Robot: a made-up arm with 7 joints. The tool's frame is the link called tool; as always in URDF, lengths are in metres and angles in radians. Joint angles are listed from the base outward. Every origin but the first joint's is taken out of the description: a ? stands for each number. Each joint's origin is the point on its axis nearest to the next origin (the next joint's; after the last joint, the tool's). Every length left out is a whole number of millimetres.
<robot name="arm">
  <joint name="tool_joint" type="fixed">
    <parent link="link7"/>
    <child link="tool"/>
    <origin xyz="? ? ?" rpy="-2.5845 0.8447 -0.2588"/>
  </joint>
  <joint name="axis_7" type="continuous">
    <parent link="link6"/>
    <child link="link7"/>
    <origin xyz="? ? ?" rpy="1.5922 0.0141 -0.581"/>
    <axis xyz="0 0 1"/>
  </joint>
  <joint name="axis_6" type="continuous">
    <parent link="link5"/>
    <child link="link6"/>
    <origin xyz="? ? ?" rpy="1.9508 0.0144 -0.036"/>
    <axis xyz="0 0 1"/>
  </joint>
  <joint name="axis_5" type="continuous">
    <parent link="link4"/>
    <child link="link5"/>
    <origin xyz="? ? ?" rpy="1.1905 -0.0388 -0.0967"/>
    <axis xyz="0 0 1"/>
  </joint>
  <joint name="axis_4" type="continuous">
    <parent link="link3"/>
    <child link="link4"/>
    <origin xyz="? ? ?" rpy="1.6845 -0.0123 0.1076"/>
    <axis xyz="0 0 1"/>
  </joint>
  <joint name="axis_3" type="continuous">
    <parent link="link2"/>
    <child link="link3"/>
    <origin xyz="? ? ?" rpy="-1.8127 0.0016 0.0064"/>
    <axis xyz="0 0 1"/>
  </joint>
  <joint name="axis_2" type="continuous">
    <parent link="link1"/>
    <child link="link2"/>
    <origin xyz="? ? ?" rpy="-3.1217 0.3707 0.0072"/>
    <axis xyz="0 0 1"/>
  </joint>
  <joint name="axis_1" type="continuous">
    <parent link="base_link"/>
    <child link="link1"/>
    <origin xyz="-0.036 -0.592 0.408" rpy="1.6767 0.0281 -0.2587"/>
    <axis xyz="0 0 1"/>
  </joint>
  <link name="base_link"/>
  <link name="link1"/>
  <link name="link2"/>
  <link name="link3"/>
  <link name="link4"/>
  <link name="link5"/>
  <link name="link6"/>
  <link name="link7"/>
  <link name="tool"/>
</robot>
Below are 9 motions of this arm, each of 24 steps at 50 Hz.
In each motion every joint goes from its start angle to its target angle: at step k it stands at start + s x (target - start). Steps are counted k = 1, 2, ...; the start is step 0. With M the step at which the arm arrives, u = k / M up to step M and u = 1 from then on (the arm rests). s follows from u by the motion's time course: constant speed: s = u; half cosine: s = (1 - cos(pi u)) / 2; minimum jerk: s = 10 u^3 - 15 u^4 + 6 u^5.
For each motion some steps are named. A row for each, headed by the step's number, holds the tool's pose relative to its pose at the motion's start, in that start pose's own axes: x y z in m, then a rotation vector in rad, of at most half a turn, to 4 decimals.
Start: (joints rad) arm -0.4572 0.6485 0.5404 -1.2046 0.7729 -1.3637 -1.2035
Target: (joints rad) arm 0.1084 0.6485 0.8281 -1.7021 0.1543 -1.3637 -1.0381
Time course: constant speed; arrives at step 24
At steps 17, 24:
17: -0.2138 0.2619 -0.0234 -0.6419 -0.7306 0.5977
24: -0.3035 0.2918 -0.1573 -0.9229 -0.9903 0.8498

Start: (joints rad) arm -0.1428 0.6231 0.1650 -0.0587 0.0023 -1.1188 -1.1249
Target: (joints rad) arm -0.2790 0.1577 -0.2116 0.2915 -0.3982 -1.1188 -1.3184
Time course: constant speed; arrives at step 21
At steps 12, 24:
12: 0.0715 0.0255 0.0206 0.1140 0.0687 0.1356
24: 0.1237 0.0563 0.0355 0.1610 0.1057 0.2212

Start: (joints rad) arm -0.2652 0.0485 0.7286 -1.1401 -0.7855 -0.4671 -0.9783
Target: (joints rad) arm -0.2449 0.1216 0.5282 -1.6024 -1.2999 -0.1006 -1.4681
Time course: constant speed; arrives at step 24
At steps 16, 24:
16: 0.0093 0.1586 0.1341 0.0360 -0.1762 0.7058
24: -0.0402 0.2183 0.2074 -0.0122 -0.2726 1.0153

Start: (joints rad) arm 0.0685 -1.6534 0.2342 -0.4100 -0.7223 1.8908 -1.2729
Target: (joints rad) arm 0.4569 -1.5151 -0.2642 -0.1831 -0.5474 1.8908 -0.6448
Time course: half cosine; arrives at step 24
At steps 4, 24:
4: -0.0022 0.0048 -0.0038 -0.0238 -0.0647 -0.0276
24: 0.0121 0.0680 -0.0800 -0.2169 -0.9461 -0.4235

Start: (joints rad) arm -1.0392 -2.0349 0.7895 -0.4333 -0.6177 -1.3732 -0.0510
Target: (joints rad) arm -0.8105 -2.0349 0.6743 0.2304 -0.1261 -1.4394 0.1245
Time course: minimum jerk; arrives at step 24
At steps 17, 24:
17: 0.1298 -0.1753 -0.2941 -0.3889 0.6553 -0.4716
24: 0.1254 -0.2081 -0.3517 -0.4669 0.7877 -0.5289

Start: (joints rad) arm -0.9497 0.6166 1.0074 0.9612 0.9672 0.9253 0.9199
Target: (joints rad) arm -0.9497 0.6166 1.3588 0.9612 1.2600 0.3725 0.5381
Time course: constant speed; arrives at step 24
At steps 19, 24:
19: 0.0376 0.0475 -0.0834 0.2785 0.4287 0.0530
24: 0.0432 0.0638 -0.1091 0.3640 0.5353 0.0728

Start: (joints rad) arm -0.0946 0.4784 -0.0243 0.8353 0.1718 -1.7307 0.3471
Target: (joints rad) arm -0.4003 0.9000 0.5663 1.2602 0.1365 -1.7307 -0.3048
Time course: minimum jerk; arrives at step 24
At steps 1, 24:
1: 0.0004 -0.0001 -0.0003 0.0005 0.0009 0.0002
24: 0.1722 -0.1324 -0.6171 1.0276 1.1430 -0.0546

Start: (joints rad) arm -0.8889 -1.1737 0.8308 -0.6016 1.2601 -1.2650 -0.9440
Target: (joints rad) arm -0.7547 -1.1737 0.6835 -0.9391 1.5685 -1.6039 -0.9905
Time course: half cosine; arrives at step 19
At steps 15, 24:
15: -0.0315 -0.0587 0.0026 -0.1990 -0.0644 -0.3356
24: -0.0375 -0.0658 0.0073 -0.2194 -0.0869 -0.3742

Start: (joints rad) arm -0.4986 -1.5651 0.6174 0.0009 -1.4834 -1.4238 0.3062
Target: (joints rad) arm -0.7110 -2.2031 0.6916 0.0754 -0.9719 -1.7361 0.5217
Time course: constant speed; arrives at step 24
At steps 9, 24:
9: 0.0366 -0.0152 -0.0739 -0.0848 0.2017 -0.0813
24: 0.0721 -0.0116 -0.2123 -0.2730 0.5280 -0.1271

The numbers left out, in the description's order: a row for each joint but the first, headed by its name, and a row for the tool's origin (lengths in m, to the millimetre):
tool: 0.041 0.127 0
axis_7: 0.067 0.126 0
axis_6: 0.257 0.181 0
axis_5: 0.094 0.001 0
axis_4: -0.164 0.199 0
axis_3: 0.018 0.149 0
axis_2: -0.104 0.035 0

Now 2 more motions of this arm.
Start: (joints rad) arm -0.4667 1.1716 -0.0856 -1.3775 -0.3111 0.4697 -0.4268
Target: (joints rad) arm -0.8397 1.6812 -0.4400 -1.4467 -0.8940 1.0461 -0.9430
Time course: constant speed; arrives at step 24
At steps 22, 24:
22: -0.2544 -0.2053 -0.0065 -0.0186 0.0094 -0.2391
24: -0.2845 -0.2084 -0.0081 -0.0284 0.0477 -0.2668

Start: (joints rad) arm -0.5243 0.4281 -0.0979 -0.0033 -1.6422 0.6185 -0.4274
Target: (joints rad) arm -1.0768 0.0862 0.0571 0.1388 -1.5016 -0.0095 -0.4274
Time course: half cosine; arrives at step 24
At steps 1, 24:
1: -0.0001 -0.0004 -0.0004 0.0012 0.0027 -0.0025
24: -0.0944 -0.0924 -0.0780 0.1658 0.6149 -0.6545

